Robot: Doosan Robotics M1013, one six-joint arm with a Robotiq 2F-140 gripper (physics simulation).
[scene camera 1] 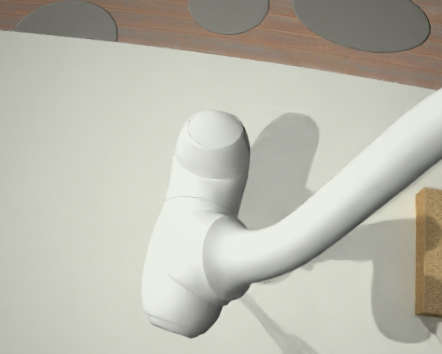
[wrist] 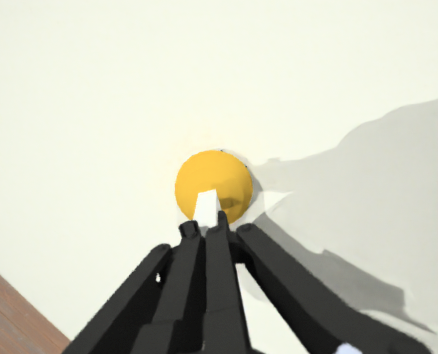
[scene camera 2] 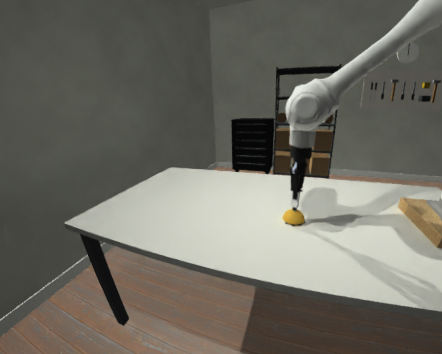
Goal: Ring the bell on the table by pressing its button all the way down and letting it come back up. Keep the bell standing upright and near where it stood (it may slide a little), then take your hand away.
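Places are measured from the arm's base along level axes (x right, y down, z ahead), in centimetres.
Where they show: gripper, between the fingertips: [wrist: 211, 205] [scene camera 2: 294, 206].
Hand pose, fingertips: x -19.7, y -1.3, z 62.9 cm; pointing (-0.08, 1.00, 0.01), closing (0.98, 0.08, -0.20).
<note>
After its pixels a point has its place.
The bell, a yellow dome [scene camera 2: 293, 217] @(y 1.6, x -23.3, z 62.3 cm) [wrist: 200, 170] @(y 1.3, x -19.8, z 65.6 cm), stands upright on the white table [scene camera 2: 175, 200] @(y 4.9, x -26.5, z 119.7 cm) [scene camera 1: 75, 150] @(y 4.9, x -6.4, z 103.0 cm) [wrist: 90, 100] @(y 4.9, x -27.8, z 76.7 cm). My gripper [scene camera 2: 295, 206] @(y -1.3, x -19.7, z 62.9 cm) [wrist: 211, 205] @(y -1.3, x -19.7, z 62.9 cm) is shut, with nothing between its fingers, and points straight down. Its pale fingertips are right over the top middle of the bell, at the button. A small dark bit shows between fingertips and dome in scene camera 2; the wrist view hides the button behind the fingertips, so how far it is pressed cannot be told. In scene camera 1 the arm [scene camera 1: 200, 235] @(y -45.5, x -29.8, z 59.5 cm) hides the bell and the gripper.
A tan, low-walled wooden tray [scene camera 2: 422, 220] @(y 1.0, x -7.7, z 15.2 cm) [scene camera 1: 421, 255] @(y 1.7, x -5.9, z 15.6 cm) stands on the table, to the right of the bell in scene camera 2. A black drawer cabinet [scene camera 2: 252, 145] and a shelf rack [scene camera 2: 307, 70] stand behind the table. The arm's shadow falls beside the bell.
</note>
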